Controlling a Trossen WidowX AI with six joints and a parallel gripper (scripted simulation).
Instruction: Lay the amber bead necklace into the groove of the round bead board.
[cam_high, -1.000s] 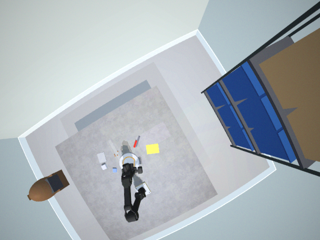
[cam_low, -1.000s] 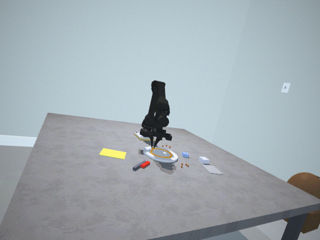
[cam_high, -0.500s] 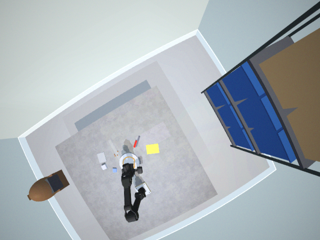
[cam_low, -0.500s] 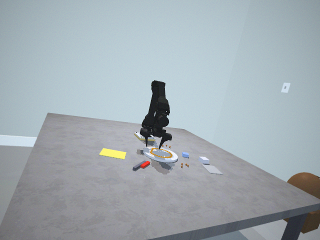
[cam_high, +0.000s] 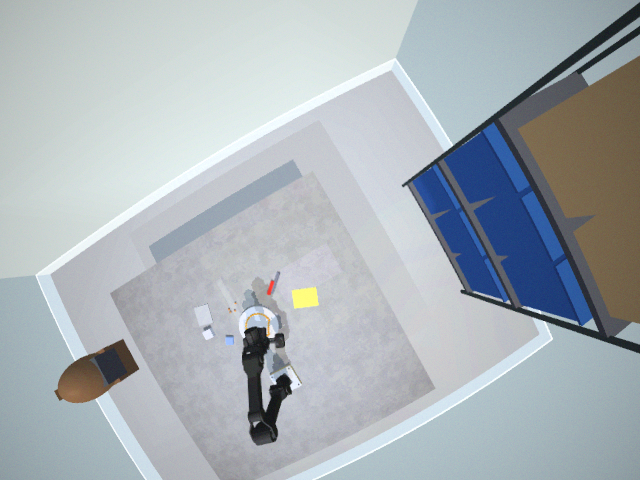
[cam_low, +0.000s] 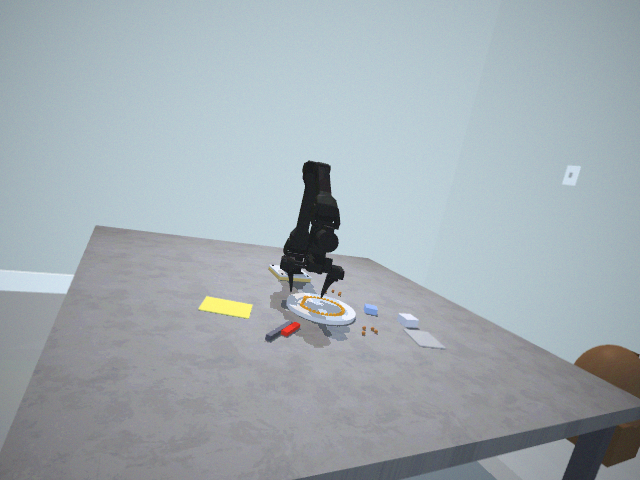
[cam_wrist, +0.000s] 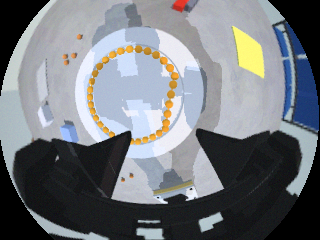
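The round white bead board lies 6 cm ahead of my gripper tip, 1 cm to the left of it and 1 cm below it. Also, from my gripper tip: yellow sheet: 2 cm ahead, 26 cm to the right, 2 cm below; blue block: 10 cm ahead, 18 cm to the left, 1 cm below; grey tool: 17 cm ahead, 18 cm to the right, 2 cm below.
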